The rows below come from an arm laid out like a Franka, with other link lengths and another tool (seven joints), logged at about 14 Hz.
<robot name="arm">
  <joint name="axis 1" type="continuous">
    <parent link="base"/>
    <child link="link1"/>
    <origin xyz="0 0 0.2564"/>
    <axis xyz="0 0 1"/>
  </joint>
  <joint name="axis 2" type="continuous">
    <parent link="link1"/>
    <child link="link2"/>
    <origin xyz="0 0 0"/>
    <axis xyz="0 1 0"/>
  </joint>
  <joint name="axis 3" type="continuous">
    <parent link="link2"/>
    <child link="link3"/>
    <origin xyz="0 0 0.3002"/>
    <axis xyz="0 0 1"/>
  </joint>
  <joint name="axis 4" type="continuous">
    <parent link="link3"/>
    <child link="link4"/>
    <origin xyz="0.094 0 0"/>
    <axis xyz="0 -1 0"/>
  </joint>
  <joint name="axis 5" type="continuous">
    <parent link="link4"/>
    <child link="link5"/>
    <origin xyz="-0.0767 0 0.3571"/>
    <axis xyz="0 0 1"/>
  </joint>
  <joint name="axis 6" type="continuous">
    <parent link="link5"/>
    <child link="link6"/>
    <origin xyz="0 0 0"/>
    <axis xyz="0 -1 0"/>
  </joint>
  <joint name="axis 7" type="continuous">
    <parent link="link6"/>
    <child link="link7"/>
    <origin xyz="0.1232 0 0"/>
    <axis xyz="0 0 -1"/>
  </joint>
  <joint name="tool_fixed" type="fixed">
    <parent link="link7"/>
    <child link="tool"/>
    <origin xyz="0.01 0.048 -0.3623" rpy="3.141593 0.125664 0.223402"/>
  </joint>
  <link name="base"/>
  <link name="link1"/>
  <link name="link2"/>
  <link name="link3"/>
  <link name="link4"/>
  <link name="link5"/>
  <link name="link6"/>
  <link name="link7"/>
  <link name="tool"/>
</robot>
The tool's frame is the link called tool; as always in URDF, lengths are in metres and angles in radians. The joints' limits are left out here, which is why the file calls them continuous.
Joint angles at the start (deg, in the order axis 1, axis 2, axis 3, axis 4, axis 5, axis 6, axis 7): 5.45 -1.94 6.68 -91.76 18.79 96.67 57.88
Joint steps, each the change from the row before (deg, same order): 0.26 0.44 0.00 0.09 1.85 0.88 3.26; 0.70 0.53 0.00 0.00 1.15 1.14 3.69; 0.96 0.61 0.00 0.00 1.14 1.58 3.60; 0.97 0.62 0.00 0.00 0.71 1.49 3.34; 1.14 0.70 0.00 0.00 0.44 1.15 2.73; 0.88 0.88 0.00 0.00 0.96 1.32 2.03; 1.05 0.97 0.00 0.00 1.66 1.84 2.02; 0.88 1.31 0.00 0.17 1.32 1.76 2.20; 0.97 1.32 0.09 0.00 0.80 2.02 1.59; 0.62 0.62 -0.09 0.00 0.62 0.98 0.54; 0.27 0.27 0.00 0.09 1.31 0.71 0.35; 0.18 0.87 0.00 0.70 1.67 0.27 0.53; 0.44 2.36 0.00 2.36 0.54 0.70 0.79; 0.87 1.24 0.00 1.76 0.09 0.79 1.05; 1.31 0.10 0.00 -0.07 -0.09 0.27 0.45
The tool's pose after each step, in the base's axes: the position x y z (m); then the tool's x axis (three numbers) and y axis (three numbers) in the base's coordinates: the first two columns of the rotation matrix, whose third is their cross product. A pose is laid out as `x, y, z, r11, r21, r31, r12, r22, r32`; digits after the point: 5 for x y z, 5 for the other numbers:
0.61498, 0.27064, 0.32332, 0.79985, -0.52185, -0.29649, -0.59815, -0.73383, -0.32205
0.61918, 0.28158, 0.32307, 0.76422, -0.55651, -0.32598, -0.64354, -0.69143, -0.32831
0.62442, 0.29513, 0.32340, 0.72952, -0.58573, -0.35316, -0.68322, -0.64809, -0.33644
0.62907, 0.30670, 0.32228, 0.69620, -0.61167, -0.37573, -0.71752, -0.60877, -0.33847
0.63064, 0.31931, 0.31844, 0.67020, -0.62807, -0.39542, -0.74191, -0.58136, -0.33404
0.63364, 0.33204, 0.31441, 0.64694, -0.63716, -0.41893, -0.76230, -0.55412, -0.33444
0.63757, 0.34960, 0.31272, 0.62238, -0.64060, -0.44975, -0.78257, -0.52016, -0.34207
0.64316, 0.36354, 0.30730, 0.59118, -0.64845, -0.47960, -0.80646, -0.48339, -0.34053
0.64861, 0.37713, 0.29964, 0.57001, -0.65326, -0.49834, -0.82161, -0.45772, -0.33978
0.65066, 0.38496, 0.29666, 0.56199, -0.65198, -0.50901, -0.82713, -0.44653, -0.34128
0.65209, 0.39282, 0.29980, 0.55350, -0.64500, -0.52689, -0.83284, -0.43014, -0.34835
0.65409, 0.40200, 0.30117, 0.53829, -0.63525, -0.55381, -0.84273, -0.41062, -0.34812
0.66581, 0.41170, 0.29993, 0.52886, -0.63231, -0.56612, -0.84871, -0.39433, -0.35241
0.67198, 0.42342, 0.30557, 0.52786, -0.62991, -0.56972, -0.84927, -0.38322, -0.36316
0.66369, 0.43779, 0.30402, 0.53494, -0.62275, -0.57098, -0.84489, -0.39544, -0.36027

